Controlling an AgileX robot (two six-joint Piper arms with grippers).
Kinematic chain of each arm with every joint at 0, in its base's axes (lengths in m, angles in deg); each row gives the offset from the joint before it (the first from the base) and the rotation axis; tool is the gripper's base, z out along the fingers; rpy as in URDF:
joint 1: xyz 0 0 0.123 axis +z
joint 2: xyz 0 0 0 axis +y
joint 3: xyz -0.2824 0 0.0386 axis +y
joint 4: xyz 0.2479 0 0.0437 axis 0.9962 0 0.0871
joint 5: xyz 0 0 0 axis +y
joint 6: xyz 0.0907 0 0.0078 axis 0.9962 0 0.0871
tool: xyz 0 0 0 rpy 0 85 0
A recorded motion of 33 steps. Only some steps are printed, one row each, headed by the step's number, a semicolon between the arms.
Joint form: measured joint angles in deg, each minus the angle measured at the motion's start. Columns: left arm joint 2, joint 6, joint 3, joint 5, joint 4, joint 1; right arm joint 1, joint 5, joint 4, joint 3, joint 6, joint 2.
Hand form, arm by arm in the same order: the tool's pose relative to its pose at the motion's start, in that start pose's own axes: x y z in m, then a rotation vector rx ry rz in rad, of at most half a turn. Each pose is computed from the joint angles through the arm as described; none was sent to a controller.
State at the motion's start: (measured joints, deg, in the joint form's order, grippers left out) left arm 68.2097 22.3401 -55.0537 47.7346 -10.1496 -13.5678; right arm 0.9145 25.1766 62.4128 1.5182 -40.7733 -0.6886
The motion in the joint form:
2: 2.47 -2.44 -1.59 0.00 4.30 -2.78; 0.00 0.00 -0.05 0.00 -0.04 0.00
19: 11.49 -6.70 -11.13 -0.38 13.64 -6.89; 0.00 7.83 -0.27 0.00 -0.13 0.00
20: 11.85 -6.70 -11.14 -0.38 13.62 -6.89; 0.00 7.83 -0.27 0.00 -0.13 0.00
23: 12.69 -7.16 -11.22 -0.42 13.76 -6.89; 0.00 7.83 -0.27 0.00 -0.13 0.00
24: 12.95 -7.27 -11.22 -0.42 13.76 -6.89; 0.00 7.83 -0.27 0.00 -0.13 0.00
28: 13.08 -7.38 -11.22 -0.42 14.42 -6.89; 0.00 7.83 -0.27 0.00 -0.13 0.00
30: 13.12 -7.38 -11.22 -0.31 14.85 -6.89; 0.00 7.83 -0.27 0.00 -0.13 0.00
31: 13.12 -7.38 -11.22 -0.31 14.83 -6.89; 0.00 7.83 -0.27 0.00 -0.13 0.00
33: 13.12 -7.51 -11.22 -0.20 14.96 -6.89; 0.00 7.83 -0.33 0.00 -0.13 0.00
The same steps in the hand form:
2: -0.0079 -0.0038 0.0086 -0.0204 0.0314 0.0464; 0.0000 0.0000 0.0000 0.0003 0.0002 -0.0015
19: -0.0506 -0.0018 0.0285 -0.0999 0.0414 0.1431; 0.0095 0.0079 -0.0009 -0.0876 0.1049 -0.0064
20: -0.0505 -0.0017 0.0307 -0.0982 0.0472 0.1428; 0.0095 0.0079 -0.0009 -0.0876 0.1049 -0.0064
23: -0.0507 -0.0012 0.0355 -0.0971 0.0595 0.1363; 0.0095 0.0079 -0.0009 -0.0876 0.1049 -0.0064
24: -0.0506 -0.0011 0.0371 -0.0961 0.0638 0.1344; 0.0095 0.0079 -0.0009 -0.0876 0.1049 -0.0064
28: -0.0505 -0.0003 0.0378 -0.1036 0.0680 0.1404; 0.0095 0.0079 -0.0009 -0.0876 0.1049 -0.0064
30: -0.0502 0.0002 0.0380 -0.1084 0.0718 0.1455; 0.0095 0.0079 -0.0009 -0.0876 0.1049 -0.0064
31: -0.0502 0.0002 0.0380 -0.1081 0.0718 0.1453; 0.0095 0.0079 -0.0009 -0.0876 0.1049 -0.0064
33: -0.0500 0.0003 0.0379 -0.1094 0.0739 0.1445; 0.0096 0.0079 -0.0009 -0.0872 0.1052 -0.0073

